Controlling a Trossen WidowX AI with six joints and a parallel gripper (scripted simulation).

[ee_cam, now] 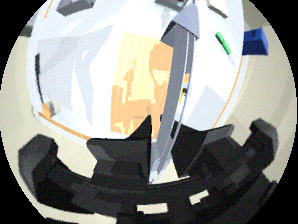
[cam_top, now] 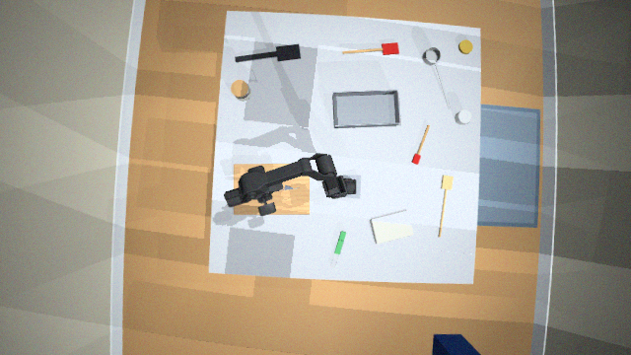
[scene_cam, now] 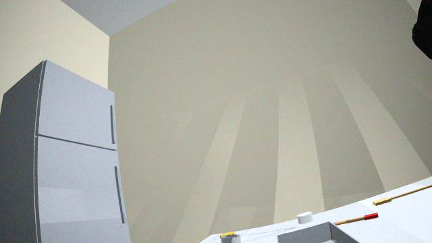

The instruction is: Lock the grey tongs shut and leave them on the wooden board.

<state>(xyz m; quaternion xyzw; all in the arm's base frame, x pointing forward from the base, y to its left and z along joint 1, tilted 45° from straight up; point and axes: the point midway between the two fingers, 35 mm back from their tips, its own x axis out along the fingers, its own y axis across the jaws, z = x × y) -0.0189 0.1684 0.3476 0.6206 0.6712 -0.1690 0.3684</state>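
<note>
Right now my gripper tip is 15 cm above the wooden board. The rest, counted from my gripper tip: cream block: 18 cm behind, 57 cm to the right, 14 cm below; then green-handled tool: 30 cm behind, 31 cm to the right, 15 cm below; then roasting tin: 38 cm ahead, 44 cm to the right, 13 cm below.
</note>
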